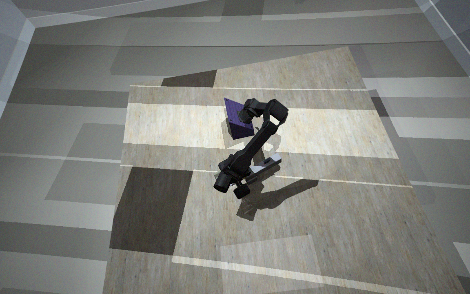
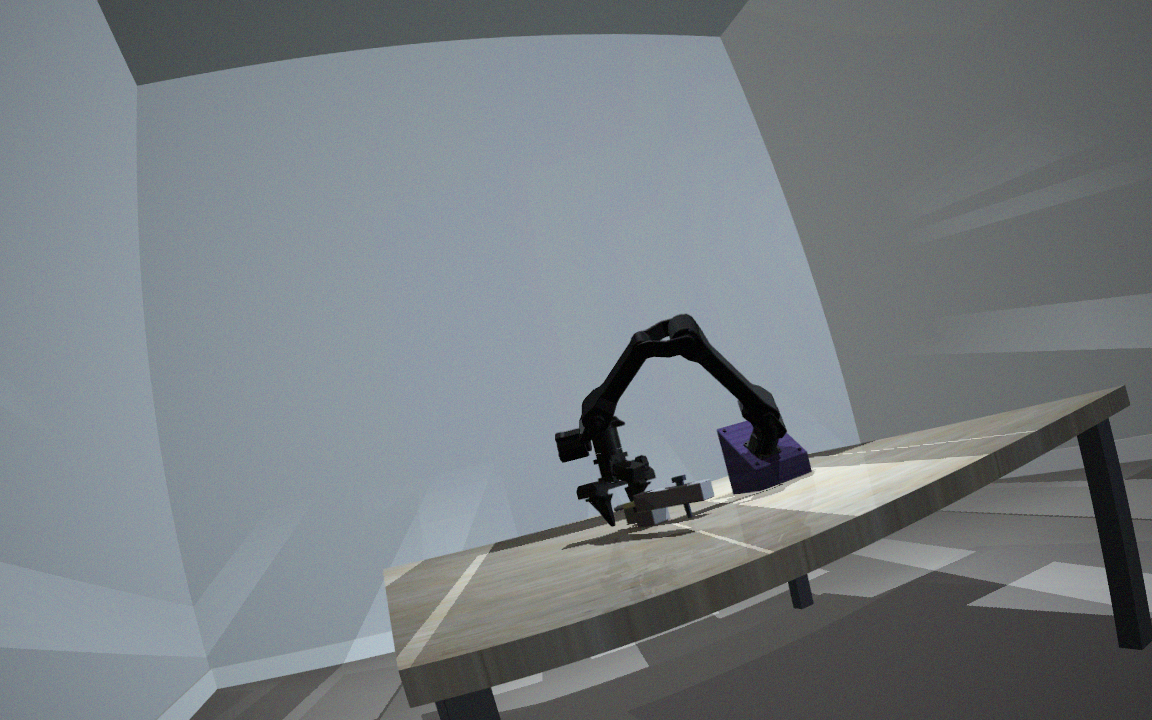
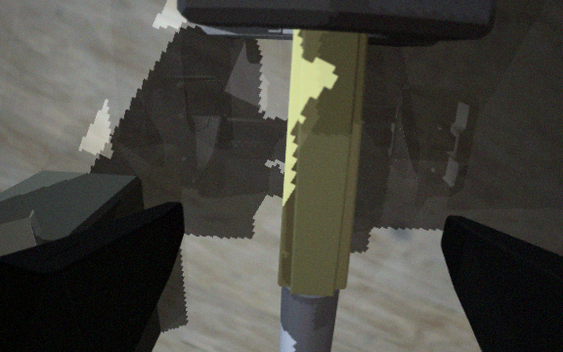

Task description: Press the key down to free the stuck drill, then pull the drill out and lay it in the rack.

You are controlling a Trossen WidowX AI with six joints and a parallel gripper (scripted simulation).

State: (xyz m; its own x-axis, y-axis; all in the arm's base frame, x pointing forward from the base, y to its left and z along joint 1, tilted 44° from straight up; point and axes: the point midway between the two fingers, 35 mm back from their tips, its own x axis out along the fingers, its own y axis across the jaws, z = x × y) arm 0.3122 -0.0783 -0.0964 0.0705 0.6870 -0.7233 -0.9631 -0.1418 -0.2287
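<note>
Now: gripper tip 1 cm past the drill, 4 cm to the right of it and 3 cm below it. Round my gripper tip: rack 7 cm behind, 5 cm to the right, 1 cm above; then dark key 5 cm behind, 16 cm to the left, 4 cm above; then grey housing block 4 cm behind, 13 cm to the left, 3 cm above.
</note>
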